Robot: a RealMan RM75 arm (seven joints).
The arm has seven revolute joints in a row. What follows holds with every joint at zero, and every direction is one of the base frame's. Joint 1 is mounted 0.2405 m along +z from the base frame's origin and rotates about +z. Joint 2 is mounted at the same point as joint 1 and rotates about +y. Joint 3 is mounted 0.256 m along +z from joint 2 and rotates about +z. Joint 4 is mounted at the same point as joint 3 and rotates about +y. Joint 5 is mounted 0.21 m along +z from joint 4 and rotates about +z. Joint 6 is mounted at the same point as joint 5 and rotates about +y. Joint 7 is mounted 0.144 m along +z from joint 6 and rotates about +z. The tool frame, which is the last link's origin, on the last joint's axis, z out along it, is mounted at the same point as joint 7; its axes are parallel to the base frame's.
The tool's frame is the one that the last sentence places.
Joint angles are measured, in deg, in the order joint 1, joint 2, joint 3, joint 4, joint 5, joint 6, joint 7. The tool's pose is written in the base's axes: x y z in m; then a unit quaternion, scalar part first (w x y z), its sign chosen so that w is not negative. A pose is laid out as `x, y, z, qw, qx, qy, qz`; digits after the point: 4 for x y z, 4 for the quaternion.
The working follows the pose.
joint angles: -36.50, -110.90, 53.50, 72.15, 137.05, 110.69, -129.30
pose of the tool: -0.2084, 0.3434, 0.0967, 0.0713, -0.9330, -0.3428, 0.0830
Where each joint sits with the arm in this pose, in the base's axes (m; each line is computed from the numbers above, not from the rounded line before):
joint 1: 0.0000 0.0000 0.2405
joint 2: 0.0000 0.0000 0.2405
joint 3: -0.1922 0.1423 0.1492
joint 4: -0.1922 0.1423 0.1492
joint 5: -0.1791 0.3324 0.2373
joint 6: -0.1791 0.3324 0.2373
joint 7: -0.2084 0.3434 0.0967
the tool: -0.2084 0.3434 0.0967

